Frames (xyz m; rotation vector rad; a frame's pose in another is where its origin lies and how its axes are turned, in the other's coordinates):
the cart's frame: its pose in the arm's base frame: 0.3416 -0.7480 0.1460 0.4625 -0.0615 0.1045
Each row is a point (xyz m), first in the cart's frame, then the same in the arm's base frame.
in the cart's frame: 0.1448 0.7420 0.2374
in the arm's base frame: 0.3920 -0.1817 0.6980
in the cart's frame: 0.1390 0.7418 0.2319
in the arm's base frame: 0.3864 -0.1799 0.6925
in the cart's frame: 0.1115 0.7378 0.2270
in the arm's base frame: 0.3598 -0.1837 0.6841
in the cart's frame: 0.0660 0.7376 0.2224
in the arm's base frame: 0.3148 -0.1857 0.6761
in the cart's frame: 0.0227 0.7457 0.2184
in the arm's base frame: 0.2710 -0.1805 0.6725
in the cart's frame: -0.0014 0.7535 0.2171
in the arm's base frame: 0.2462 -0.1750 0.6728
